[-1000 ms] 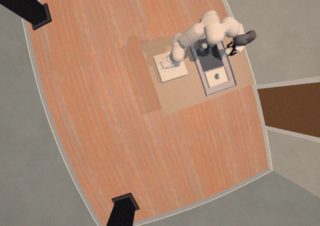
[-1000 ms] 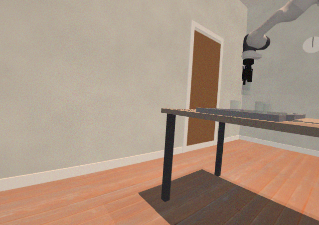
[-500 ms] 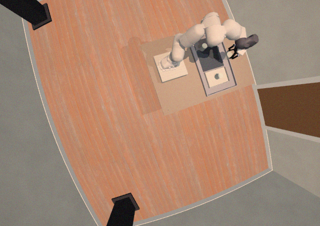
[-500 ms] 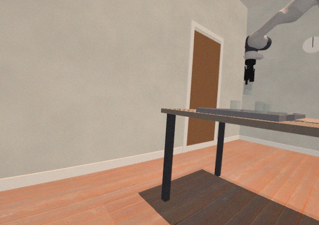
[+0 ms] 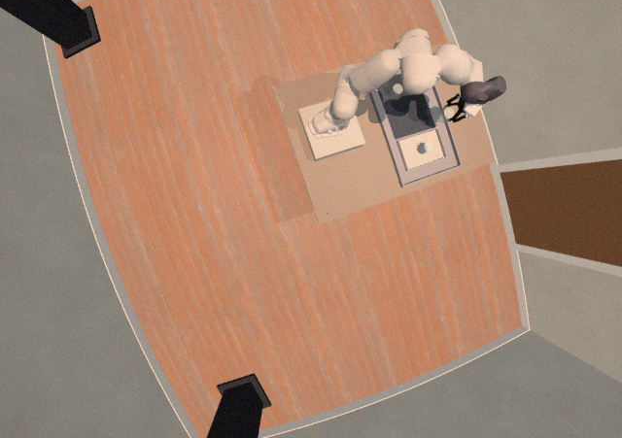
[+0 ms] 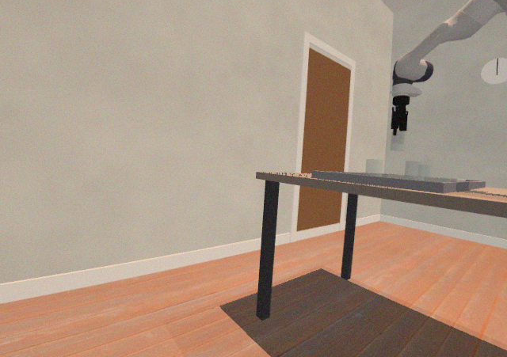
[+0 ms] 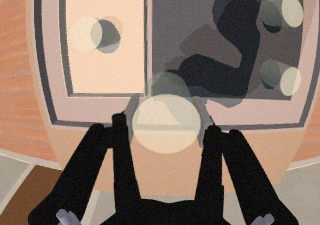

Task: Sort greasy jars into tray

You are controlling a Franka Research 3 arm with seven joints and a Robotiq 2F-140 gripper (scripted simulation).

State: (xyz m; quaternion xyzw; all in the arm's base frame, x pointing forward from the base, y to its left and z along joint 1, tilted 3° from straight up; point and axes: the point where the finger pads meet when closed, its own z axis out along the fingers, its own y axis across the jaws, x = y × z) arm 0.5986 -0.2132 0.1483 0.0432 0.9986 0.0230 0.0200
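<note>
The tray lies 21 cm below my hand, 14 cm to the right of it and 10 cm behind it. The rest, counted from my hand: grey drying mat 22 cm below, 18 cm to the left, 8 cm behind.
</note>
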